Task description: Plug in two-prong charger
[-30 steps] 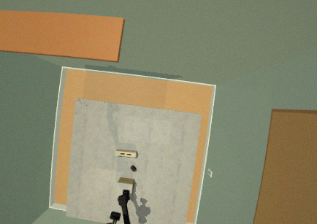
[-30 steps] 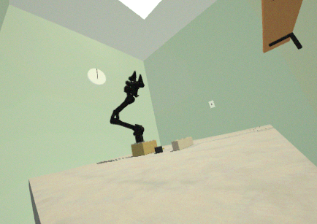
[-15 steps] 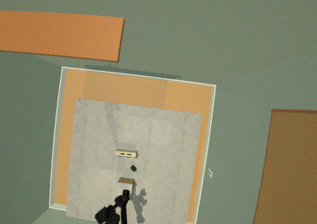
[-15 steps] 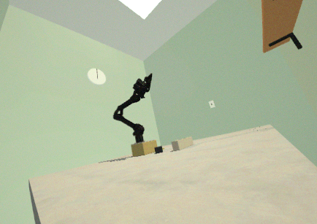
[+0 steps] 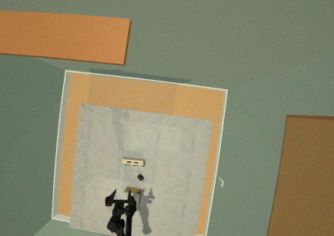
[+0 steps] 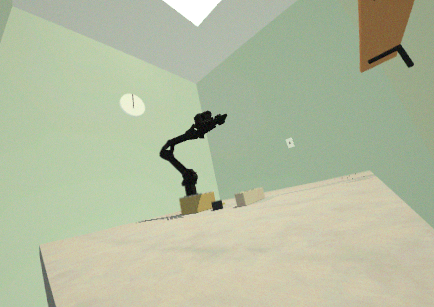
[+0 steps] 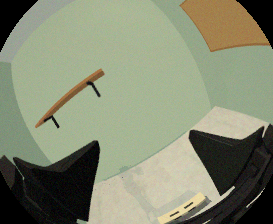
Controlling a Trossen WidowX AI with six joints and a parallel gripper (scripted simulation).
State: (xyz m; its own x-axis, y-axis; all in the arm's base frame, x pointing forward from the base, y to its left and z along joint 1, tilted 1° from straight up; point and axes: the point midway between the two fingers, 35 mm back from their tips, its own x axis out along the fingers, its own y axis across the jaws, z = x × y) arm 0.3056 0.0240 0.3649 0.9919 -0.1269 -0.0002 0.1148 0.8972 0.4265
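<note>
My gripper tip is 11 cm past the black two-prong charger, 3 cm to the left of it and 44 cm above it.
</note>
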